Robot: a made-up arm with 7 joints. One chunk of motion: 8 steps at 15 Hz.
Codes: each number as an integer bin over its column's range. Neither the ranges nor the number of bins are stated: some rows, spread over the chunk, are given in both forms.
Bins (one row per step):
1: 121 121 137 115 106 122 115
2: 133 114 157 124 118 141 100
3: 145 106 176 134 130 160 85
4: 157 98 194 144 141 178 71
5: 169 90 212 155 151 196 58
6: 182 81 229 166 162 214 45
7: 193 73 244 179 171 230 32
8: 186 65 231 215 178 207 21
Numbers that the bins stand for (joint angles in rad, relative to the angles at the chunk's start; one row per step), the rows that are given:
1: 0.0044 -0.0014 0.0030 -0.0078 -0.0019 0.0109 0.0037
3: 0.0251 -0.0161 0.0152 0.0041 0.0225 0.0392 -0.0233
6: 0.0570 -0.0406 0.0318 0.0242 0.0552 0.0795 -0.0594
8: 0.0605 -0.0563 0.0325 0.0549 0.0715 0.0742 -0.0811
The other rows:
2: 0.0147 -0.0082 0.0093 -0.0022 0.0103 0.0251 -0.0098
4: 0.0355 -0.0239 0.0209 0.0104 0.0338 0.0526 -0.0360
5: 0.0458 -0.0318 0.0265 0.0173 0.0440 0.0660 -0.0477
7: 0.0665 -0.0484 0.0365 0.0323 0.0644 0.0914 -0.0711

